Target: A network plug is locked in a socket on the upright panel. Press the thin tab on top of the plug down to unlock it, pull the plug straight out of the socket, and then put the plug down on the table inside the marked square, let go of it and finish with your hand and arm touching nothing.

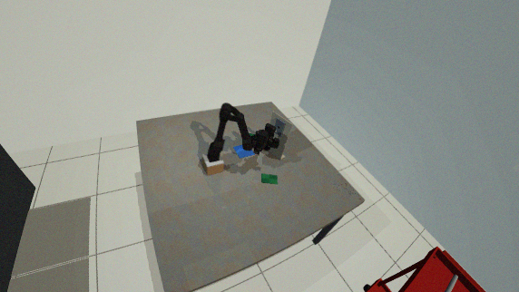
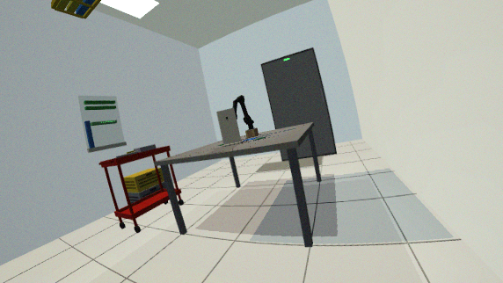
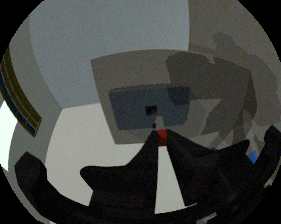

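My gripper tip is 240 mm above the blue marked square, 130 mm past it and 110 mm to the right of it. Also, from my gripper tip: red plug: 10 mm ahead; then upright grey panel: 100 mm below, 70 mm ahead, 30 mm to the left.
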